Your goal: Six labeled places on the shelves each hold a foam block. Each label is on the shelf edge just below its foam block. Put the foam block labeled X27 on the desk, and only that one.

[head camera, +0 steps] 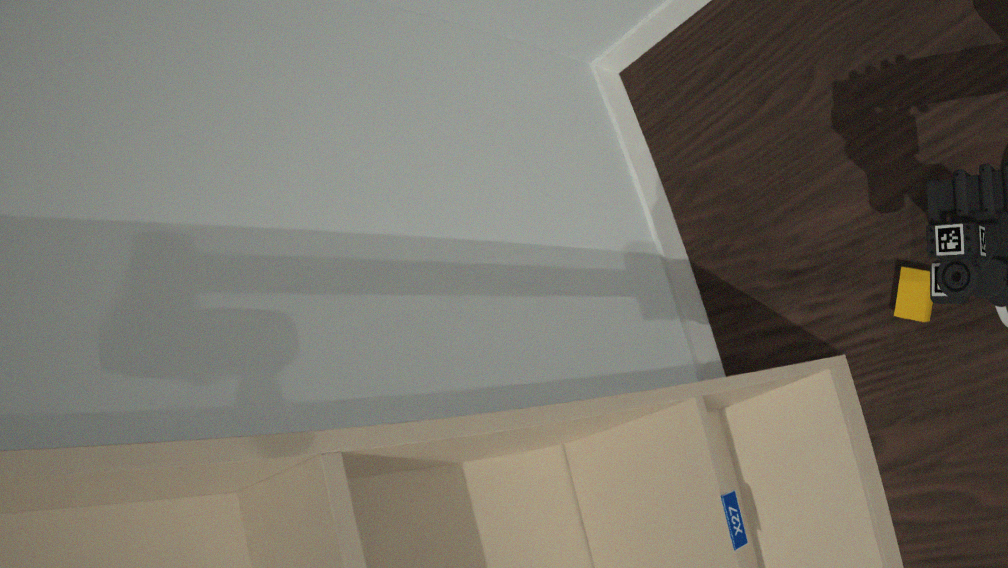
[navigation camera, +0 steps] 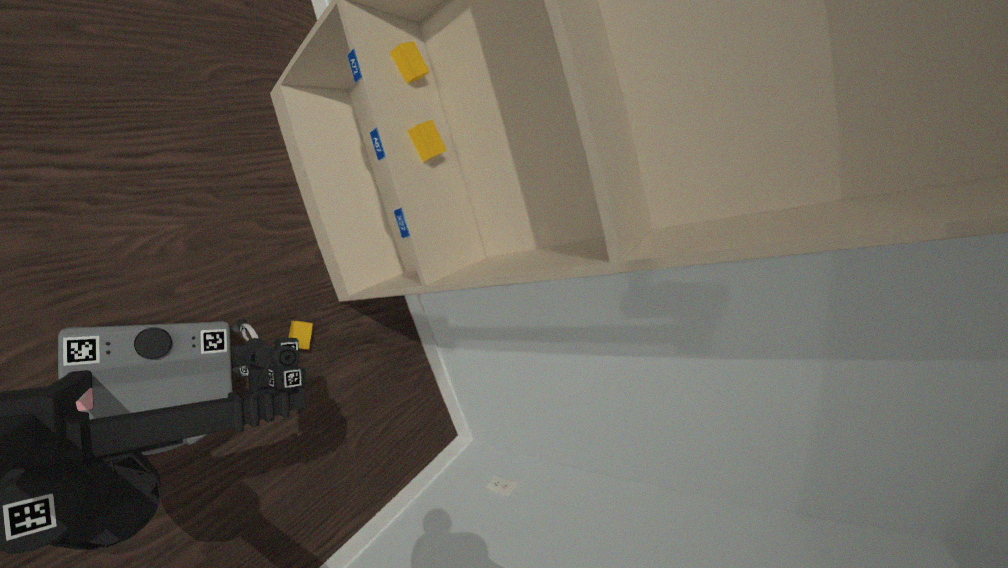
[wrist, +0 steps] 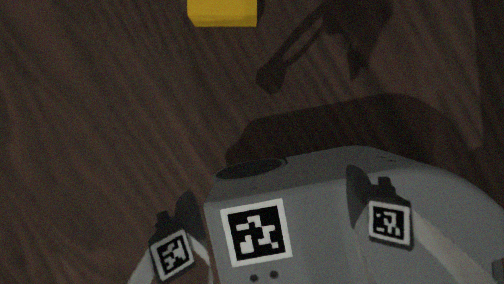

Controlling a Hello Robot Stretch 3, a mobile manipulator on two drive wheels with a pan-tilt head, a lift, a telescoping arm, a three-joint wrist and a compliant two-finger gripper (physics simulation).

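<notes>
A yellow foam block [head camera: 912, 294] [navigation camera: 301, 335] [wrist: 222, 12] lies on the dark wood floor, just off the end of the robot's base. The blue X27 label [head camera: 734, 520] [navigation camera: 401, 222] is on a shelf edge near the unit's end; no block shows on the shelf stretch by it in the navigation view. My gripper [navigation camera: 243, 350] [wrist: 271, 198] is open, with its fingers apart over the grey base and no block between them. In the wrist view the block is beyond the fingertips, cut off by the top edge. The desk does not show.
Two yellow blocks [navigation camera: 409, 62] [navigation camera: 426, 141] sit on the same shelf by two other blue labels [navigation camera: 354, 65] [navigation camera: 377, 143]. The shelf unit [head camera: 867, 458] [navigation camera: 306, 197] stands against the grey wall [head camera: 317, 127] [navigation camera: 705, 423]. My base [navigation camera: 141, 377] is beside the gripper.
</notes>
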